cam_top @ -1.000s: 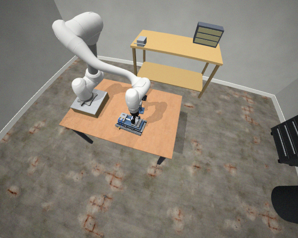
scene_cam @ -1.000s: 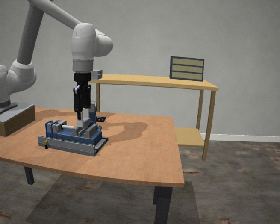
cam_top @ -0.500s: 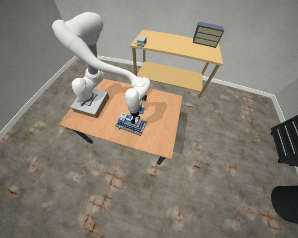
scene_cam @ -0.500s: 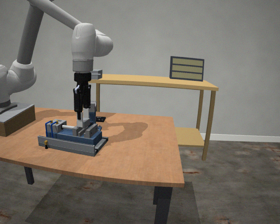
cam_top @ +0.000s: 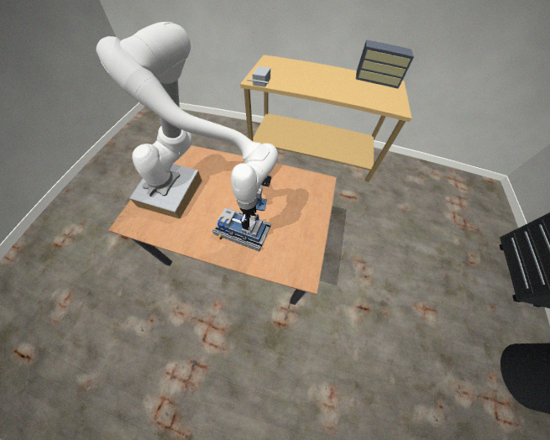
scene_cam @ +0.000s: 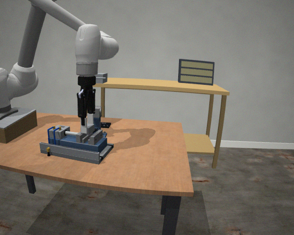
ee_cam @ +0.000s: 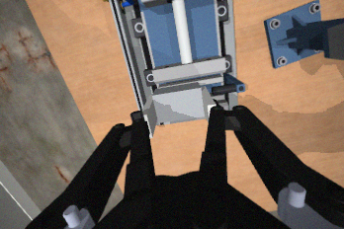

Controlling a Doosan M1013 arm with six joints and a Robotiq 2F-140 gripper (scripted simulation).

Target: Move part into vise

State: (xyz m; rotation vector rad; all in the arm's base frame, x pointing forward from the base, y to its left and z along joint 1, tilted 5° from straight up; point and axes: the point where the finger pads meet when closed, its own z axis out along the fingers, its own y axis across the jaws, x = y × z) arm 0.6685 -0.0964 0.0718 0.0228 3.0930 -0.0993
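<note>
Right now my hand is 30 mm above the part. Also, from my hand: work stop: 70 mm to the left, 50 mm below; moving jaw: 30 mm behind, 20 mm to the left, 60 mm below; fixed jaw: 30 mm ahead, 20 mm to the left, 60 mm below.
</note>
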